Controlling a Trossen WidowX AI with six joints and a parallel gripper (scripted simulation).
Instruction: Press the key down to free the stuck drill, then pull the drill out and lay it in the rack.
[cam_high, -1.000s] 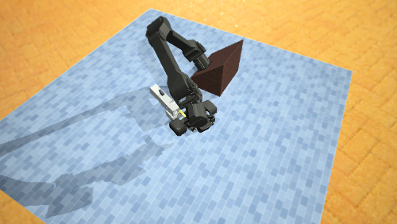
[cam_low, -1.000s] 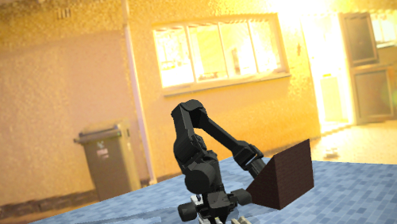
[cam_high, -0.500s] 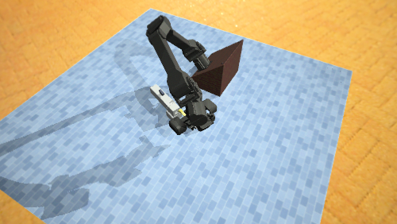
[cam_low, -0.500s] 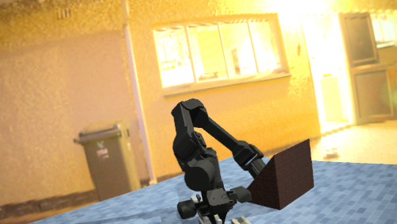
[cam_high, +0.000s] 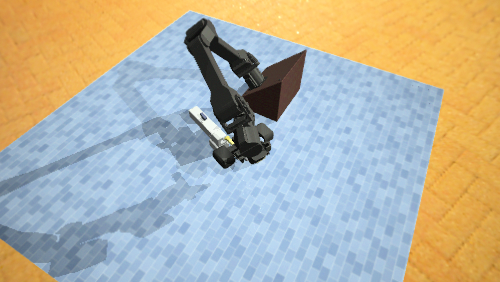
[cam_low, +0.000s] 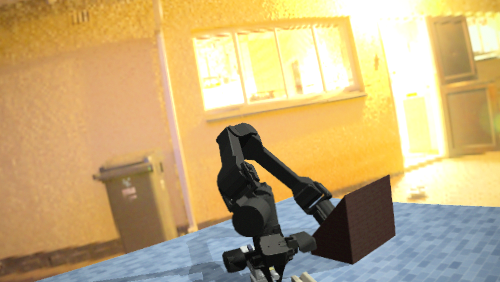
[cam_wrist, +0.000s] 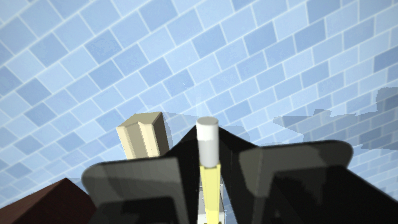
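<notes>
My gripper tip is 4 cm to the left of the drill, 3 cm below it and 2 cm past it. From my gripper tip the other things lie so: rack: 8 cm behind, 4 cm below; then key: 21 cm to the right, 9 cm behind, 1 cm below.
</notes>
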